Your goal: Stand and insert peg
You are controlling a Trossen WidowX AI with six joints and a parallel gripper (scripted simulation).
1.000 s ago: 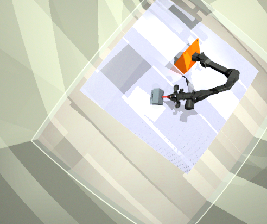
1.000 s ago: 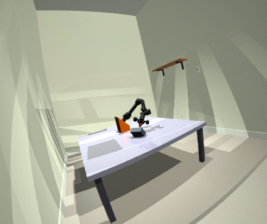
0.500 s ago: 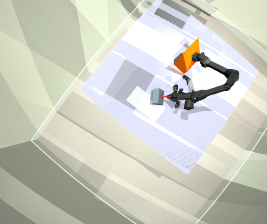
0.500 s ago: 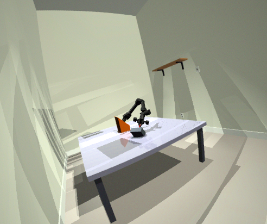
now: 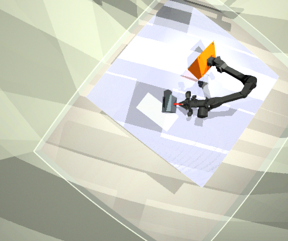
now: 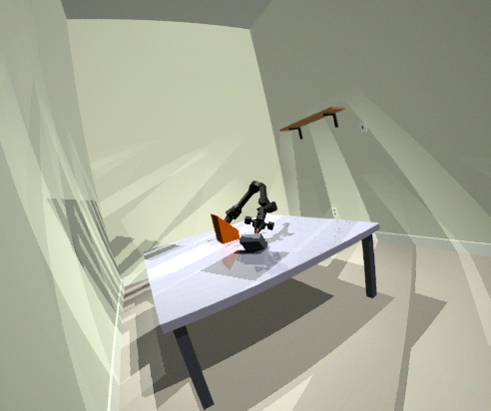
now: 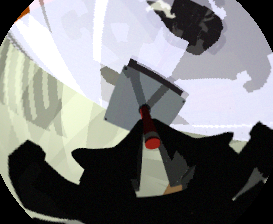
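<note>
Now: the grey sloped panel 40 mm ahead of my gripper tip, 40 mm to the right of it and 40 mm below it. The rest, counted from my gripper tip: red peg 10 mm behind, 10 mm to the left, 10 mm above.
</note>
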